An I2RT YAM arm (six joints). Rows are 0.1 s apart.
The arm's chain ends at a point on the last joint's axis. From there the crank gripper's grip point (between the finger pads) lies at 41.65 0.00 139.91 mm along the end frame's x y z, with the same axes.
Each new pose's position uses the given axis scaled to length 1; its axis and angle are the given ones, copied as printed.
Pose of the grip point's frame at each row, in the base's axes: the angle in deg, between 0 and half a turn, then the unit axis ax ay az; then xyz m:
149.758, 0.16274, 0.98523, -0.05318, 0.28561, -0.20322, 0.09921
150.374, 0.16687, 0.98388, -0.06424, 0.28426, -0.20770, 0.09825
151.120, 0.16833, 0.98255, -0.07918, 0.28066, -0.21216, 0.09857
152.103, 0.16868, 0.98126, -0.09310, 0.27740, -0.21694, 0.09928
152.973, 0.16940, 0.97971, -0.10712, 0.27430, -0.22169, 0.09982
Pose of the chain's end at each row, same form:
149.758, 0.16274, 0.98523, -0.05318, 0.25237, -0.18942, 0.24068
150.374, 0.16687, 0.98388, -0.06424, 0.25305, -0.19109, 0.23988
151.120, 0.16833, 0.98255, -0.07918, 0.25202, -0.19170, 0.24024
152.103, 0.16868, 0.98126, -0.09310, 0.25188, -0.19299, 0.24100
152.973, 0.16940, 0.97971, -0.10712, 0.25166, -0.19420, 0.24139

